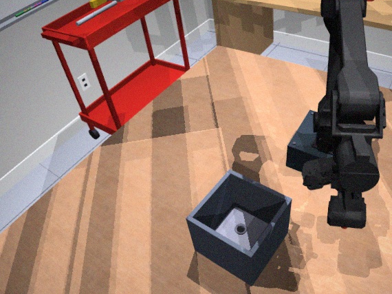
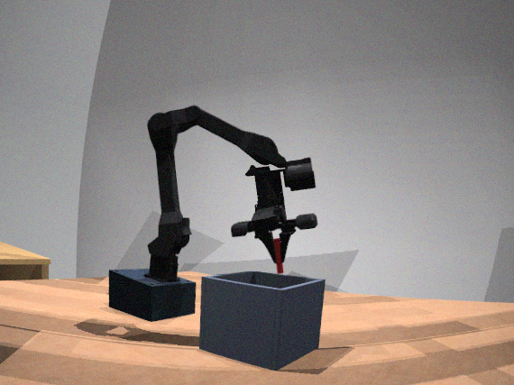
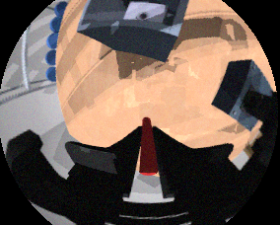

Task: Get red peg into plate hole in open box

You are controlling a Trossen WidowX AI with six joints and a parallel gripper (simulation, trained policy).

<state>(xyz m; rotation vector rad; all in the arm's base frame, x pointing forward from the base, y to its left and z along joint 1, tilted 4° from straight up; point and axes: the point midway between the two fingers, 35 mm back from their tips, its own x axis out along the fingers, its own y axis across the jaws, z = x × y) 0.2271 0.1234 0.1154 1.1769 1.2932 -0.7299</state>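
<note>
Right now my gripper tip is 190 mm to the left of the plate, 100 mm above it and 80 mm short of it. Also, from my gripper tip: red peg (20 mm above).
</note>
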